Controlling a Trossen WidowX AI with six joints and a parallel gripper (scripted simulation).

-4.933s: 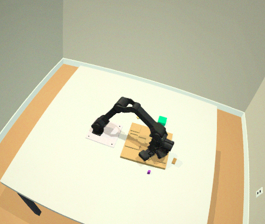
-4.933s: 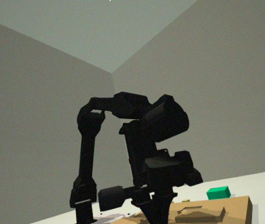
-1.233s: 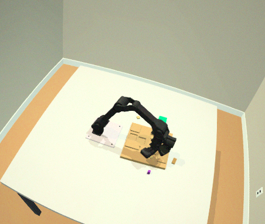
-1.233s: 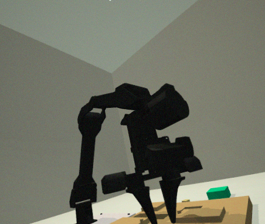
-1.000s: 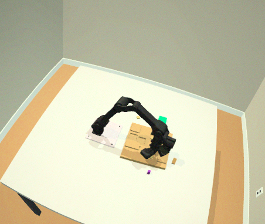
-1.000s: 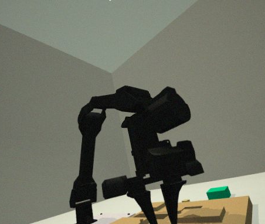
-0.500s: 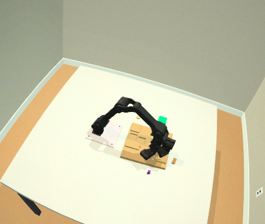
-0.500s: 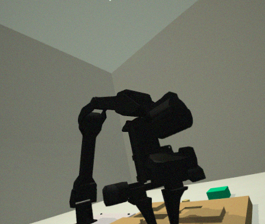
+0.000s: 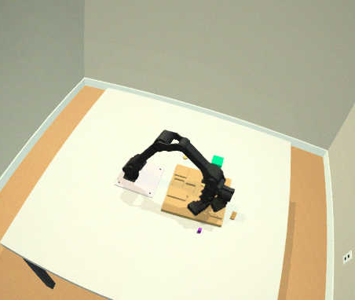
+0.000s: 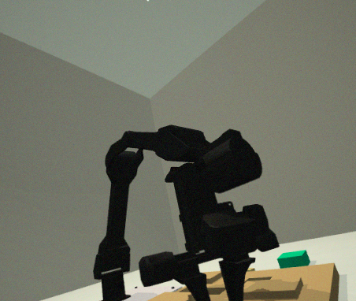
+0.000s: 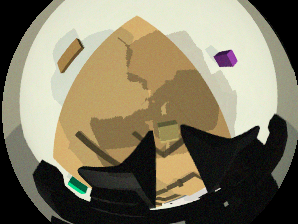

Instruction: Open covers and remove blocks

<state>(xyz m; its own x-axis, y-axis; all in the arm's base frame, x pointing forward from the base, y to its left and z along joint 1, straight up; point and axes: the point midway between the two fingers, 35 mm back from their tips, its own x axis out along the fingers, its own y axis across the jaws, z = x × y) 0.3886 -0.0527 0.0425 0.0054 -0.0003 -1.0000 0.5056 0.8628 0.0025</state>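
Right now the purple block is 12 cm to the right of my gripper tip and 2 cm ahead of it. Also, from my gripper tip: orange block (16 cm ahead, 3 cm to the left, 1 cm below); green block (33 cm to the left, 1 cm behind).
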